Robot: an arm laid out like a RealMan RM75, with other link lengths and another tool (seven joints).
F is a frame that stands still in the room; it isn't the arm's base.
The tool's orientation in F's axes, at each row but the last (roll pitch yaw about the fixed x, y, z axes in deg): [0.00 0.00 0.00]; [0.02 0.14 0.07]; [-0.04 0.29 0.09]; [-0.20 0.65 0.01]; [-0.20 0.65 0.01]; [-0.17 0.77 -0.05]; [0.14 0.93 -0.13]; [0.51 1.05 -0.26]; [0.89 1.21 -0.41]
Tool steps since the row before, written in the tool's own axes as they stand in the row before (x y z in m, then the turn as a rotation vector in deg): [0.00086 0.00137 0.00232 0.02 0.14 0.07]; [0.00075 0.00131 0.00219 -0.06 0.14 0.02]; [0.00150 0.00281 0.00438 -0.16 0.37 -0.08]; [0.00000 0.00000 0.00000 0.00 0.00 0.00]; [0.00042 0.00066 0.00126 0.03 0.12 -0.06]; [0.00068 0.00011 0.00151 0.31 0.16 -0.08]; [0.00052 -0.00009 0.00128 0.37 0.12 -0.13]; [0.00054 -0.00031 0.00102 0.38 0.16 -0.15]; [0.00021 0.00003 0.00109 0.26 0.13 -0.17]
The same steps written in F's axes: [0.00086 0.00137 0.00232 0.02 0.14 0.07]; [0.00075 0.00131 0.00219 -0.06 0.14 0.02]; [0.00152 0.00282 0.00437 -0.16 0.37 -0.08]; [0.00000 0.00000 0.00000 0.00 0.00 0.00]; [0.00043 0.00066 0.00125 0.03 0.12 -0.06]; [0.00070 0.00011 0.00150 0.31 0.16 -0.08]; [0.00054 -0.00009 0.00127 0.37 0.12 -0.14]; [0.00056 -0.00032 0.00101 0.38 0.16 -0.16]; [0.00023 0.00001 0.00109 0.26 0.13 -0.17]
